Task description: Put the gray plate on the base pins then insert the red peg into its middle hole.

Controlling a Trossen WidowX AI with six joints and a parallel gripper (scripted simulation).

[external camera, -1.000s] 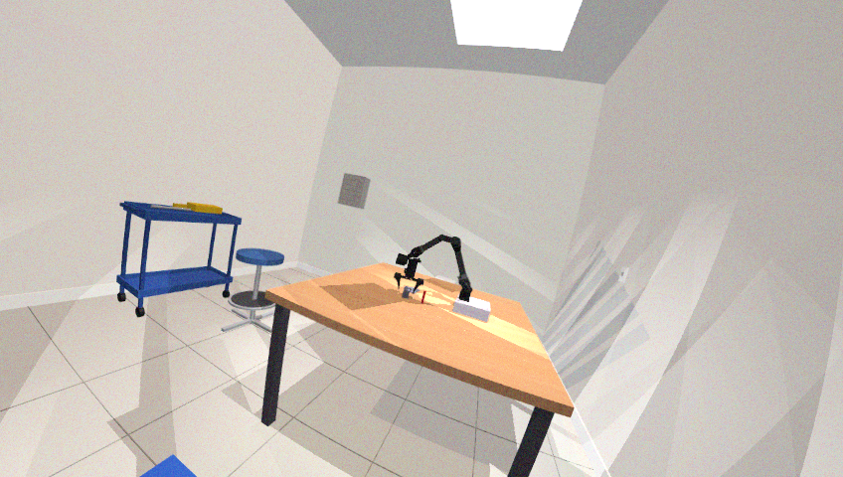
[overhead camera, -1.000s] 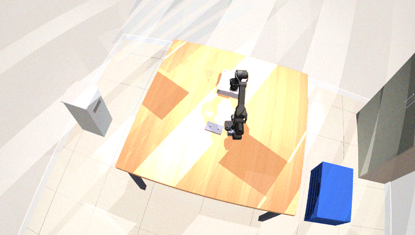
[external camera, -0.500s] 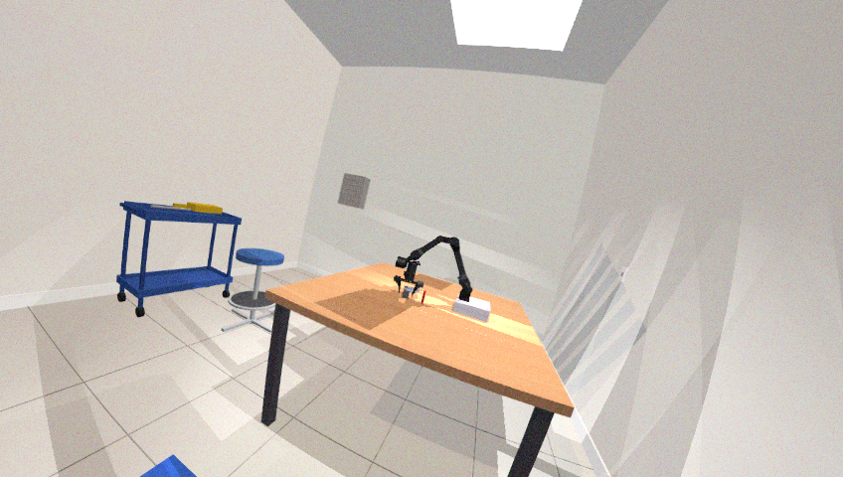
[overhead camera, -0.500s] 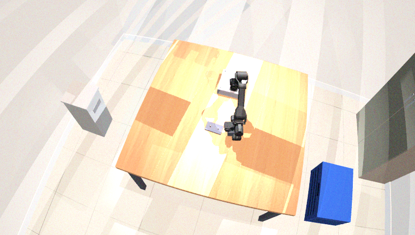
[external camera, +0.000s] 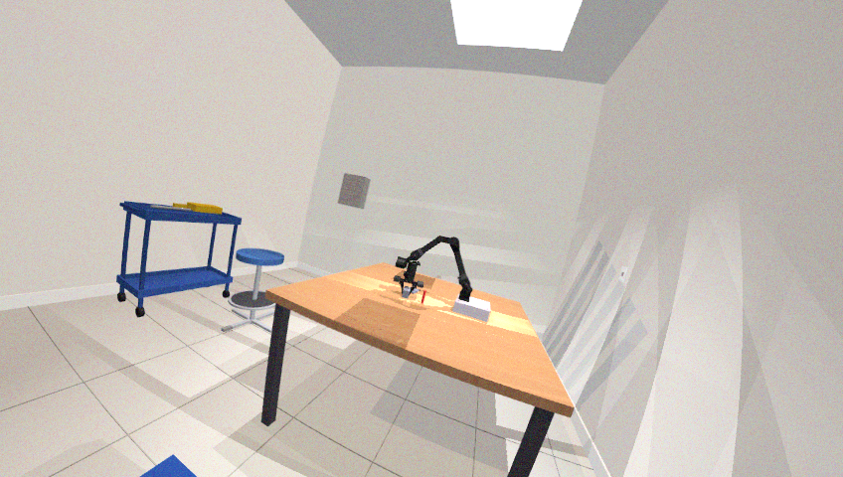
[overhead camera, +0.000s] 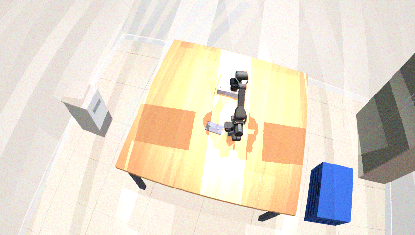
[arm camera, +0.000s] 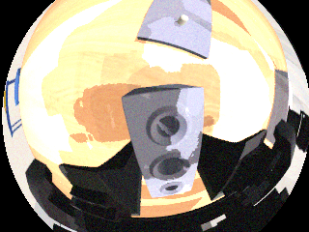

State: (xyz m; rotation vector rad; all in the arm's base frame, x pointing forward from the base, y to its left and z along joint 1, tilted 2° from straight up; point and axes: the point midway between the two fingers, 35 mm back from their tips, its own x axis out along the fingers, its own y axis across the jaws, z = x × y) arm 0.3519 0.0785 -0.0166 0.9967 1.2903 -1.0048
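Now: the gray base 15 cm to the right of my gripper tip. Round my gripper tip: gray plate: 3 cm above; red peg: 12 cm behind, 4 cm to the left, 3 cm above.
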